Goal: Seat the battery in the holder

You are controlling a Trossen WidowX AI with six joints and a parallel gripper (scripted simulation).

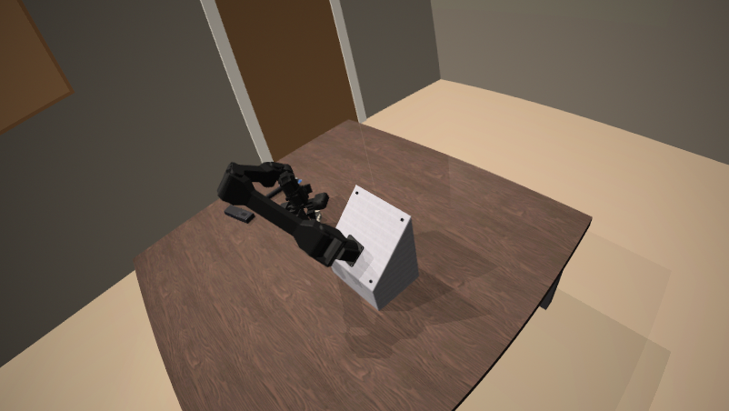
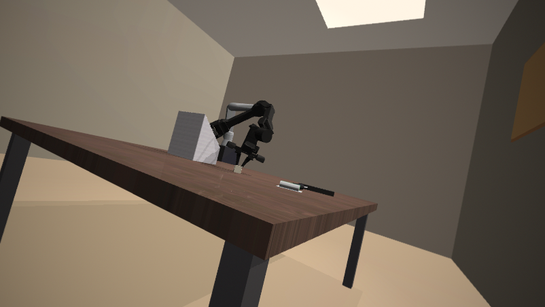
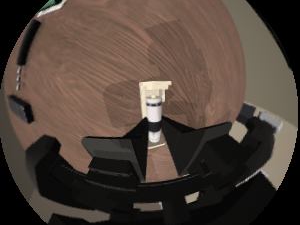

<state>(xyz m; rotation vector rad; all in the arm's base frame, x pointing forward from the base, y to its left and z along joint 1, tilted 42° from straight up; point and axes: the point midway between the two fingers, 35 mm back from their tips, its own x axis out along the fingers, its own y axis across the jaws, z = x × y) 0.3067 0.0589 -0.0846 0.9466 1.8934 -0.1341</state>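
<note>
My gripper tip is right at the cylindrical battery. Also, from my gripper tip: black-handled screwdriver 300 mm ahead, 70 mm to the left.
</note>
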